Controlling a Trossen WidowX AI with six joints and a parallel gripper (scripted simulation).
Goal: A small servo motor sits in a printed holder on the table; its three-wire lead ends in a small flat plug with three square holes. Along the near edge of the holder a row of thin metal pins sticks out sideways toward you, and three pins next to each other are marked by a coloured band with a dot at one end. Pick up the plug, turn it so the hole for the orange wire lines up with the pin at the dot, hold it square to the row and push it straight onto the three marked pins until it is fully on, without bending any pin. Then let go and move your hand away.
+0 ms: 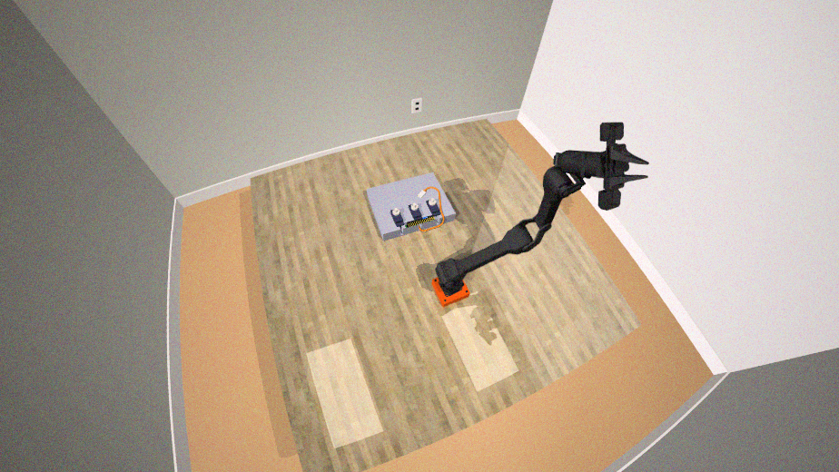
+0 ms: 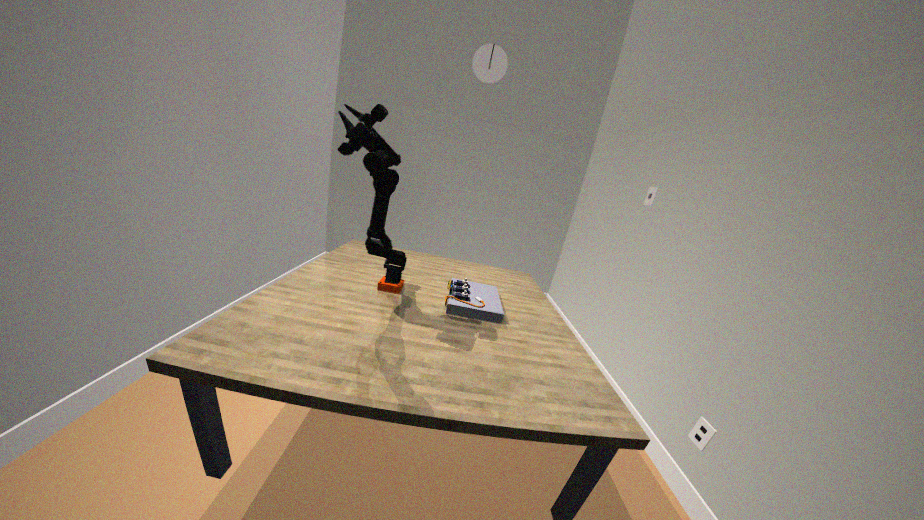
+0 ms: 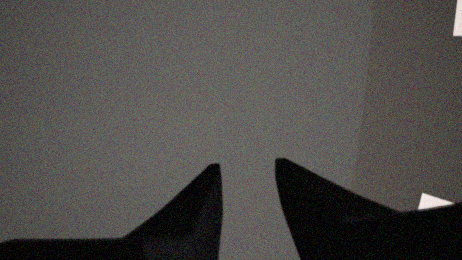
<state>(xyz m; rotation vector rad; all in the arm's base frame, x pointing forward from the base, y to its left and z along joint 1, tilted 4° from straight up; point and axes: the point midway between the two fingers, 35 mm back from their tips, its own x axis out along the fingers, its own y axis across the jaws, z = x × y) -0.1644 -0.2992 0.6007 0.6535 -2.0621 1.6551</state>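
My gripper tip is 45 cm short of the pale dot, 22 cm to the right of it and 60 cm above it. From my gripper tip the other things lie so: blue band 45 cm ahead, 23 cm to the left, 60 cm below; then black header strip 46 cm ahead, 25 cm to the left, 62 cm below; then green board 46 cm ahead, 25 cm to the left, 63 cm below.
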